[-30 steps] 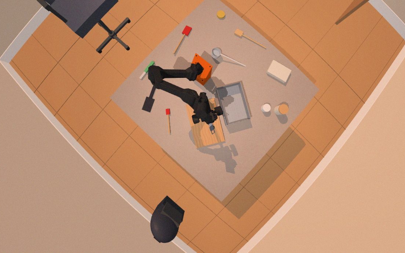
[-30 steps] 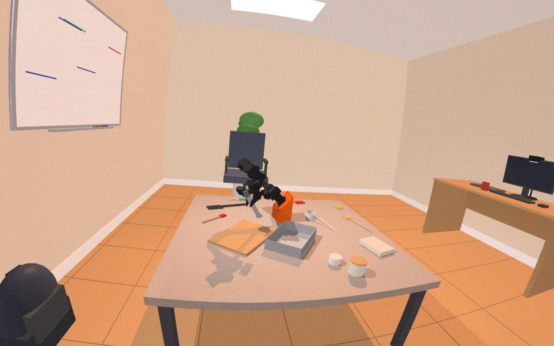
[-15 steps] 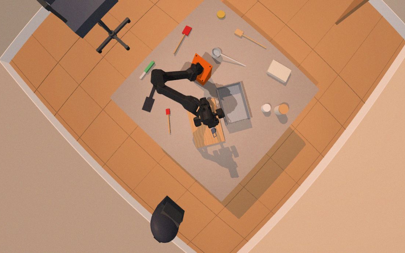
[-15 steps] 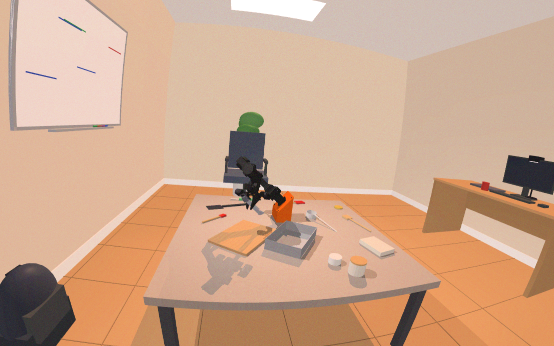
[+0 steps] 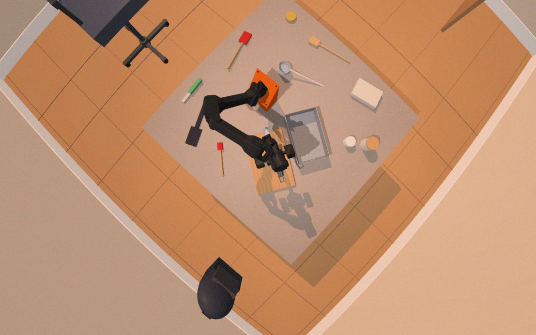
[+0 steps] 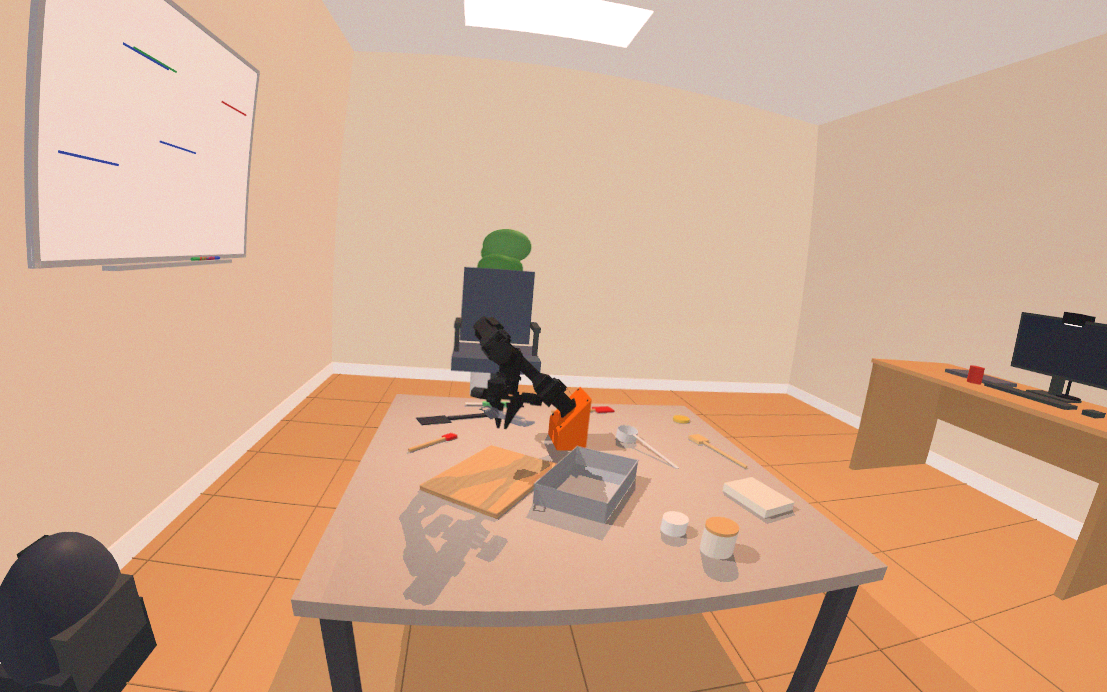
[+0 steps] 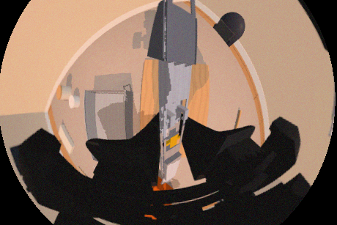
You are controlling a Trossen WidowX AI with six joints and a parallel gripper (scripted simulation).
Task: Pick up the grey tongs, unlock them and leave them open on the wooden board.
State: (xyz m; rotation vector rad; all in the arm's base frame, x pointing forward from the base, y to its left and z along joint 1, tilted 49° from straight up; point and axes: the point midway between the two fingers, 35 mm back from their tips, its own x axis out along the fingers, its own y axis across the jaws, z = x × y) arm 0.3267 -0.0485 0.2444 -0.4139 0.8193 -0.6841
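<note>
The wooden board is 160 mm below my gripper tip, 30 mm behind it and 20 mm to the right of it. Round my gripper tip: grey roasting tin: 250 mm to the left, 140 mm below, 10 mm ahead; orange-lidded jar: 510 mm to the left, 310 mm ahead, 130 mm below; black spatula: 500 mm behind, 190 mm to the right, 160 mm below.
</note>
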